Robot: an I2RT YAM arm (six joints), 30 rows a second.
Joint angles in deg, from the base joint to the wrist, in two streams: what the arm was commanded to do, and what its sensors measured. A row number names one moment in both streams.
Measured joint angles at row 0: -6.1, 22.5, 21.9, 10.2, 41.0, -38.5
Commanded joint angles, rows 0 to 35: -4.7, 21.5, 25.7, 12.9, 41.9, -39.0; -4.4, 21.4, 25.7, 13.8, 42.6, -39.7; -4.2, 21.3, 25.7, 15.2, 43.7, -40.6; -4.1, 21.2, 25.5, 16.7, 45.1, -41.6; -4.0, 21.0, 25.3, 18.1, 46.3, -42.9; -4.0, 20.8, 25.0, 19.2, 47.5, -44.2; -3.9, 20.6, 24.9, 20.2, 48.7, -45.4; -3.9, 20.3, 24.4, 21.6, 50.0, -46.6; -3.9, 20.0, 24.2, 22.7, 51.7, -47.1; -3.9, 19.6, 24.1, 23.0, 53.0, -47.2; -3.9, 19.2, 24.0, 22.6, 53.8, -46.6; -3.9, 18.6, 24.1, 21.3, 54.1, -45.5; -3.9, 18.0, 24.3, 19.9, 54.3, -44.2; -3.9, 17.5, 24.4, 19.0, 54.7, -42.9; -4.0, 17.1, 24.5, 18.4, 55.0, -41.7; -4.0, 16.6, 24.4, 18.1, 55.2, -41.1; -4.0, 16.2, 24.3, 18.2, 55.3, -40.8; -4.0, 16.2, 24.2, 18.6, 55.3, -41.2; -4.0, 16.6, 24.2, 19.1, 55.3, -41.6; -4.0, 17.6, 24.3, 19.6, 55.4, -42.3; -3.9, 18.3, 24.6, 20.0, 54.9, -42.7; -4.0, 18.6, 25.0, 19.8, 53.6, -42.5; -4.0, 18.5, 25.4, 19.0, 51.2, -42.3; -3.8, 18.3, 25.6, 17.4, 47.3, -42.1; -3.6, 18.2, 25.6, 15.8, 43.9, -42.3; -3.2, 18.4, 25.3, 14.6, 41.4, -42.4; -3.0, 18.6, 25.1, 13.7, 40.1, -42.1; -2.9, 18.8, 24.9, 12.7, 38.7, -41.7; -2.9, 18.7, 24.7, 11.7, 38.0, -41.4; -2.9, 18.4, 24.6, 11.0, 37.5, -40.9; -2.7, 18.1, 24.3, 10.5, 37.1, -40.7; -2.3, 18.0, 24.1, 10.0, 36.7, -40.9; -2.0, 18.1, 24.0, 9.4, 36.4, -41.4; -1.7, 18.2, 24.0, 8.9, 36.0, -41.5; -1.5, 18.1, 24.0, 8.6, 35.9, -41.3; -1.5, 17.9, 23.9, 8.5, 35.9, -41.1
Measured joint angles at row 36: -2.3, 18.4, 23.7, 10.6, 38.7, -41.7
